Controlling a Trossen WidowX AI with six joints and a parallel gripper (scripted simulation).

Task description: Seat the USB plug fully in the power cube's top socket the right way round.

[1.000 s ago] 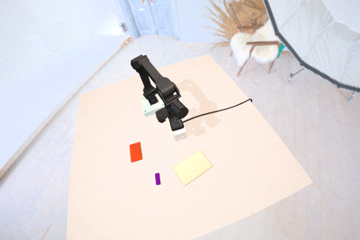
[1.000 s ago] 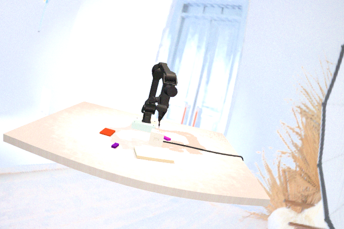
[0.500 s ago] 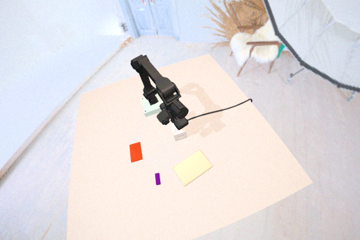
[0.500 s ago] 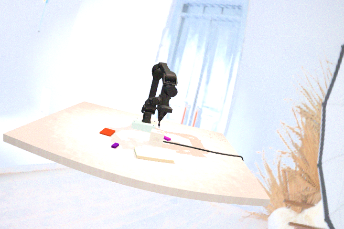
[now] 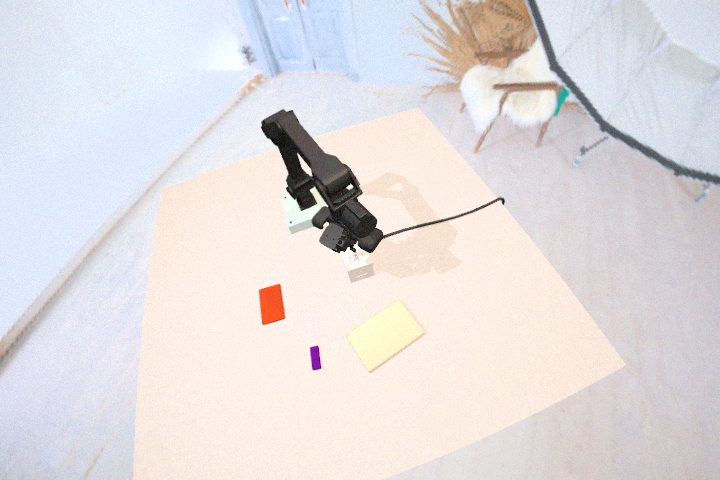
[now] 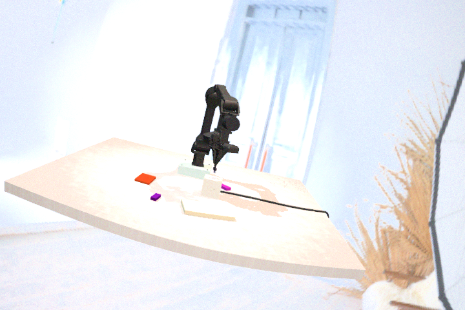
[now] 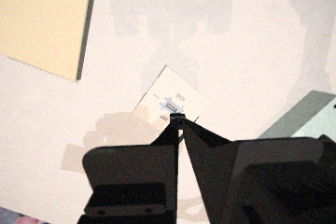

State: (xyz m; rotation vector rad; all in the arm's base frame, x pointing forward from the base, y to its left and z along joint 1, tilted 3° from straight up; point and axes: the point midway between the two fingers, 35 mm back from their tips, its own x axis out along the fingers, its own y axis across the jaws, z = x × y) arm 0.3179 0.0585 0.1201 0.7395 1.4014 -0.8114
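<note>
My gripper tip is now 20 mm above the silver USB plug. Round my gripper tip: orange card: 10 mm behind, 280 mm to the right, 130 mm below; cream pad: 220 mm ahead, 20 mm to the right, 130 mm below; purple block: 150 mm behind, 80 mm to the left, 130 mm below.
</note>
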